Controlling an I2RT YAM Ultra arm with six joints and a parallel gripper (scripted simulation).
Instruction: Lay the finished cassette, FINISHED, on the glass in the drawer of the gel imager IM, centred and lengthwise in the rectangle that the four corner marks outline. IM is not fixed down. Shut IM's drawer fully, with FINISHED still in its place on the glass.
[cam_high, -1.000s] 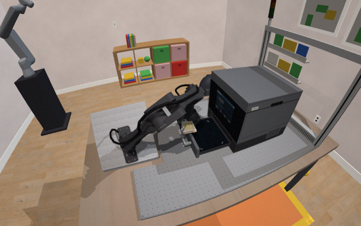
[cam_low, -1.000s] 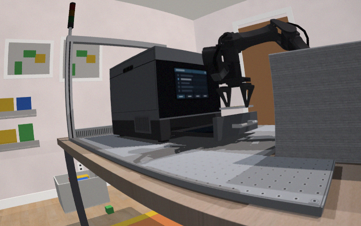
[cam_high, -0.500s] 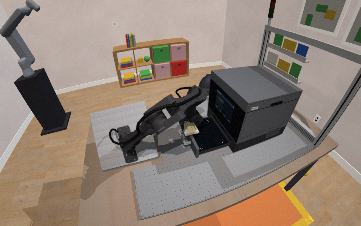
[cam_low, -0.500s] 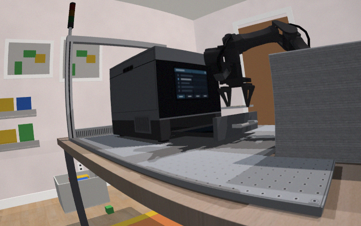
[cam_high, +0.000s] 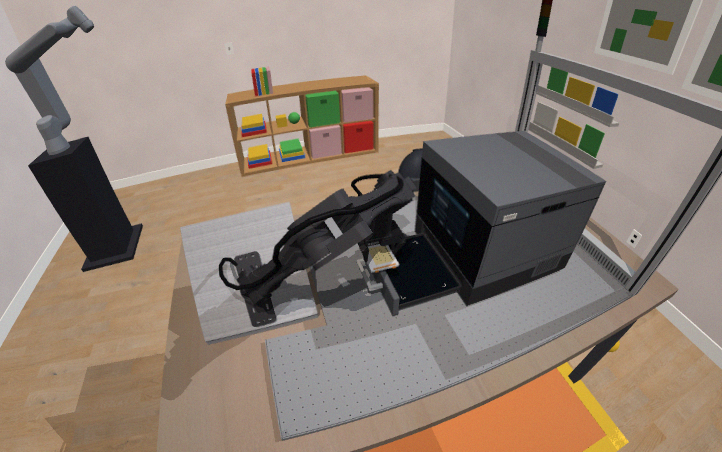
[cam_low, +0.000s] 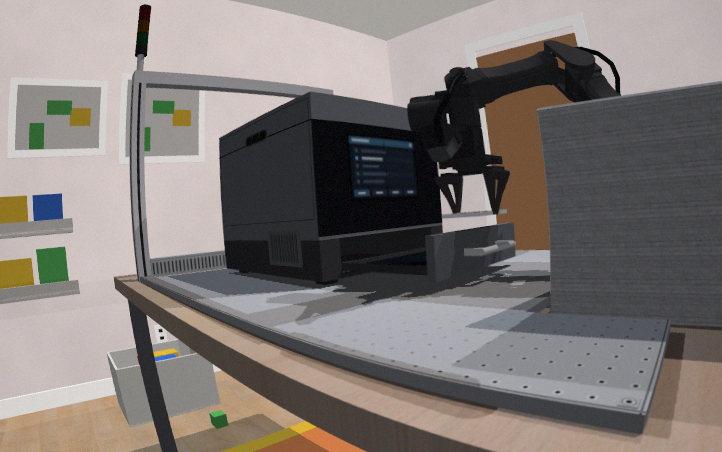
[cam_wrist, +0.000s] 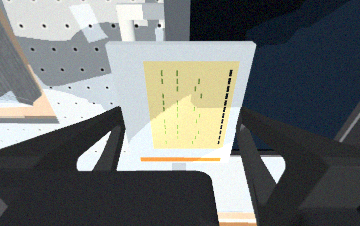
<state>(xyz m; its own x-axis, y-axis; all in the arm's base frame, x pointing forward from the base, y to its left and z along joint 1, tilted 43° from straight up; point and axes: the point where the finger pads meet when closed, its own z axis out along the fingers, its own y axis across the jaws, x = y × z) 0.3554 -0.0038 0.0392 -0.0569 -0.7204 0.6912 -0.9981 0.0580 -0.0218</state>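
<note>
The finished cassette is right at my hand. The rest, counted from my hand: drawer: 110 mm ahead, 80 mm below; metal frame post: 830 mm ahead, 340 mm to the left, 160 mm above.
</note>
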